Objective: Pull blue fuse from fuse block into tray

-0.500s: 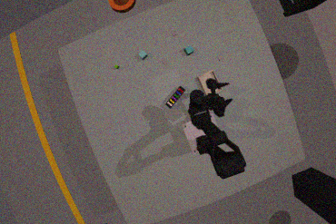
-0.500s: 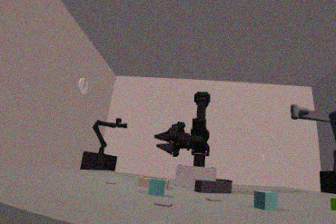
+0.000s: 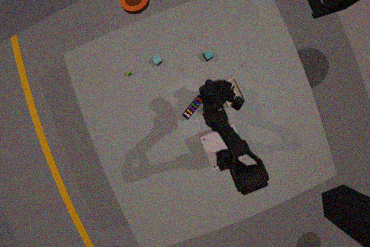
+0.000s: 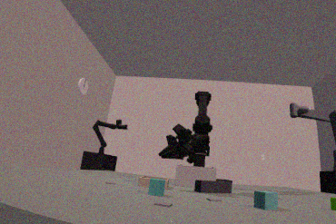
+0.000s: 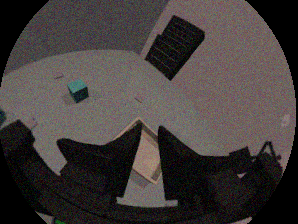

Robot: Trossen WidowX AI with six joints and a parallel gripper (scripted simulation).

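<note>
Right now my gripper tip is 160 mm to the right of the red fuse, 90 mm above it and 30 mm past it. The rest, counted from my gripper tip: beige tray (110 mm below, 30 mm behind, 20 mm to the right); green fuse (190 mm to the left, 90 mm below, 50 mm behind); blue fuse (180 mm to the left, 90 mm below, 40 mm behind).
</note>
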